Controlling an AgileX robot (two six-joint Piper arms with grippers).
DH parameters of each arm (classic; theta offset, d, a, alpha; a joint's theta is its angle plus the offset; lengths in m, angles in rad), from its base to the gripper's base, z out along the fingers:
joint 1: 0 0.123 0 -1.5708
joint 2: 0.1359 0 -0.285 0
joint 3: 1.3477 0 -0.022 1.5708
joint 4: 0 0.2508 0 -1.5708
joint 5: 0 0 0.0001 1.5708
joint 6: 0 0.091 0 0
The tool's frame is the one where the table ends.
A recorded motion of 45 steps. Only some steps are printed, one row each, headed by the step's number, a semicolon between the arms.
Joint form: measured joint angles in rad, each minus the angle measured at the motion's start. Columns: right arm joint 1, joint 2, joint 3, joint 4, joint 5, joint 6; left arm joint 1, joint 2, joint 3, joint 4, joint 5, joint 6.
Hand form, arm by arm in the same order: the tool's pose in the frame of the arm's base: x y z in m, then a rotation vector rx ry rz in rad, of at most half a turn. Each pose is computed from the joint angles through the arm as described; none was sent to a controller.
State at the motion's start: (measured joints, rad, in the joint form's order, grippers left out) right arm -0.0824 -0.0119 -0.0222 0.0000 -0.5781 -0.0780; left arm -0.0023 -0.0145 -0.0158 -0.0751 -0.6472 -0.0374
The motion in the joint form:
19: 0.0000 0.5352 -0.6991 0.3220 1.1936 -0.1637; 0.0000 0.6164 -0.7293 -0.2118 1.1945 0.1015
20: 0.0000 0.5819 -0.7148 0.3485 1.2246 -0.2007; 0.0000 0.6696 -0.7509 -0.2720 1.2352 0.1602
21: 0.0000 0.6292 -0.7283 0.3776 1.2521 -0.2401; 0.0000 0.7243 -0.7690 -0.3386 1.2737 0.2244
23: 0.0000 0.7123 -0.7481 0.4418 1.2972 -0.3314; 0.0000 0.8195 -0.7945 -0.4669 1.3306 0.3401
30: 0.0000 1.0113 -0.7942 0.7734 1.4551 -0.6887; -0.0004 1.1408 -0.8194 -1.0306 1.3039 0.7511
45: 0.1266 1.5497 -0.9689 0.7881 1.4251 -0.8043; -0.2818 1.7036 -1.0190 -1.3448 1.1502 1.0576
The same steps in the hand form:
19: 0.0955 0.0088 0.3622 -0.0264 1.8731 0.1323; 0.1142 -0.0137 0.3668 -0.0667 1.8733 -0.2657
20: 0.1047 0.0102 0.3606 -0.0552 1.9275 0.1475; 0.1246 -0.0175 0.3651 -0.0347 1.9363 -0.2979
21: 0.1142 0.0116 0.3582 -0.0856 1.9791 0.1659; 0.1355 -0.0218 0.3621 0.0018 1.9970 -0.3382
23: 0.1310 0.0149 0.3526 -0.1578 2.0608 0.2050; 0.1545 -0.0300 0.3558 0.0651 2.0837 -0.4289
30: 0.1880 0.0336 0.3239 -0.4071 2.2407 0.5201; 0.2288 -0.0503 0.3263 0.0472 2.1059 -0.7835
45: 0.2940 0.0614 0.2451 -0.5949 2.5019 0.6609; 0.3321 -0.1423 0.2343 0.1775 2.2757 -0.9088

